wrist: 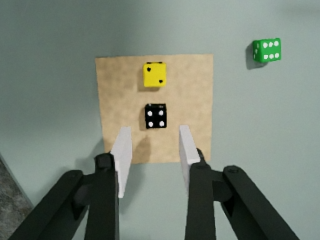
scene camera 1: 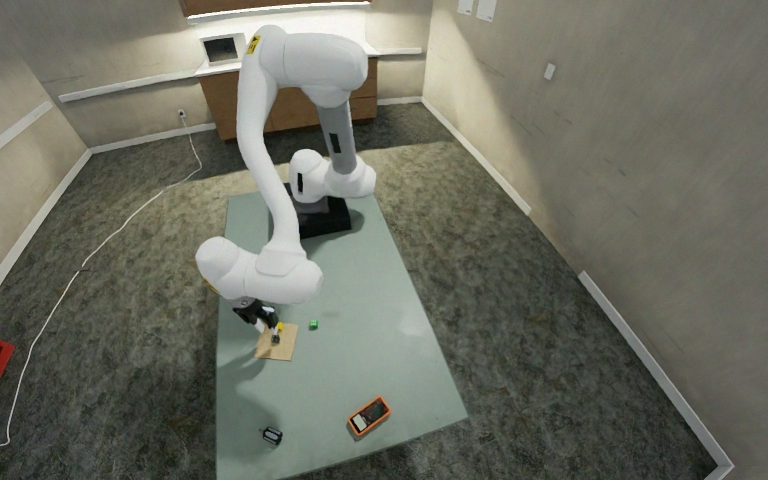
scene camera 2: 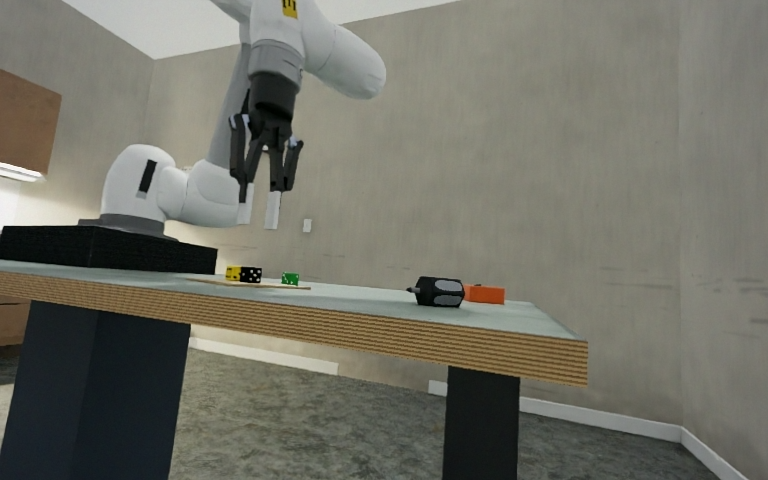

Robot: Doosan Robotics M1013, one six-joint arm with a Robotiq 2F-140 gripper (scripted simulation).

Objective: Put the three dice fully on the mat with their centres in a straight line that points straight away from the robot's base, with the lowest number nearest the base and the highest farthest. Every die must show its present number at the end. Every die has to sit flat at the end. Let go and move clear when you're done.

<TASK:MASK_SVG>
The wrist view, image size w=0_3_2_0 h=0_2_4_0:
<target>my gripper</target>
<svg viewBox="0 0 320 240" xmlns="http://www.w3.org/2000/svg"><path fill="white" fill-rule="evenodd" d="M131 127L121 128L110 152L94 157L95 173L84 175L81 170L65 172L8 240L72 240L88 208L84 240L120 240L119 198L123 198L133 155ZM179 126L179 156L186 195L188 196L185 240L216 240L214 201L220 202L238 240L300 240L241 167L229 165L224 167L223 171L211 169L210 164L205 161L202 150L196 148L188 125Z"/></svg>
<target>tan mat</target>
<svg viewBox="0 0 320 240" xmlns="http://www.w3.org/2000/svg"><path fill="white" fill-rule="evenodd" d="M213 54L95 58L105 153L112 150L121 127L131 127L133 154L131 164L181 162L179 156L179 125L188 125L196 148L202 150L206 161L210 161ZM146 104L166 104L166 128L146 128ZM146 62L166 63L165 87L144 86L143 65Z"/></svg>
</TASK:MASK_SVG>
